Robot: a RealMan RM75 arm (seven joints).
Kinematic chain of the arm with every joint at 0, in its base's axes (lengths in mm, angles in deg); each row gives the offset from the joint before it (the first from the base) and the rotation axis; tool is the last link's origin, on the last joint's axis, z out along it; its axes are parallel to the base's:
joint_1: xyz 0 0 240.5 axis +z
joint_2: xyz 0 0 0 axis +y
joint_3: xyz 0 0 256 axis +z
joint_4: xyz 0 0 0 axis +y
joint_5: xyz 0 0 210 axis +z
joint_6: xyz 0 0 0 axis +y
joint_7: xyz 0 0 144 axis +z
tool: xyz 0 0 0
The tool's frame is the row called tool.
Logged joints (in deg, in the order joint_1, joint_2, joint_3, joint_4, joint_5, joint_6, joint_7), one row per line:
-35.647 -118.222 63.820 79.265 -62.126 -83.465 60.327
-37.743 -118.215 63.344 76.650 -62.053 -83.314 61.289
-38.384 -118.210 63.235 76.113 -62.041 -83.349 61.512
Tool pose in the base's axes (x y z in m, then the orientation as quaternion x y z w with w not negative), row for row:
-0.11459 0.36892 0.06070 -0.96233 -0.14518 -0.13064 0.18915
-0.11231 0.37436 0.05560 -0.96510 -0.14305 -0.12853 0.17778
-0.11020 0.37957 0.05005 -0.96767 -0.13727 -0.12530 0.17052
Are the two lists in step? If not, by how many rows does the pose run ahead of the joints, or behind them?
The pose runs 2 rows behind the joints: the pose in row i belongs to the joints in row i - 2.
